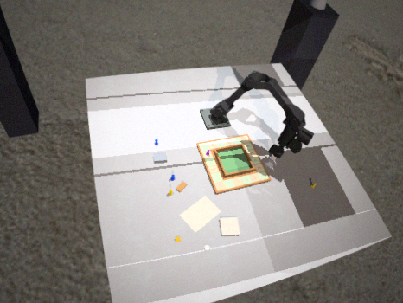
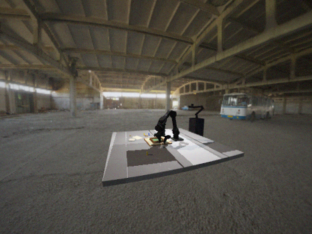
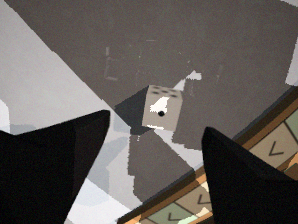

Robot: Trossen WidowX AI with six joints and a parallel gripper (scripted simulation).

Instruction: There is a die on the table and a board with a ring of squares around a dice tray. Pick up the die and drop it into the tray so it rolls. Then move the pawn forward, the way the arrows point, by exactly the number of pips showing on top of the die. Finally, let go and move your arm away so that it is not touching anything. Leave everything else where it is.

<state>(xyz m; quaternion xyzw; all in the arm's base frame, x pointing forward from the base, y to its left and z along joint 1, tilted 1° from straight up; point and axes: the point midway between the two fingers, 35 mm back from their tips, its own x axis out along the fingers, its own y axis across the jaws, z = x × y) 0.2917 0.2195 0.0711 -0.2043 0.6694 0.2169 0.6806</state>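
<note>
The die lies 40 mm below my gripper tip. Round my gripper tip: white tile (360 mm to the right, 290 mm ahead, 40 mm below); then green dice tray (220 mm to the right, 40 mm below, 20 mm behind); then purple pawn (340 mm to the right, 90 mm behind, 20 mm below).
</note>
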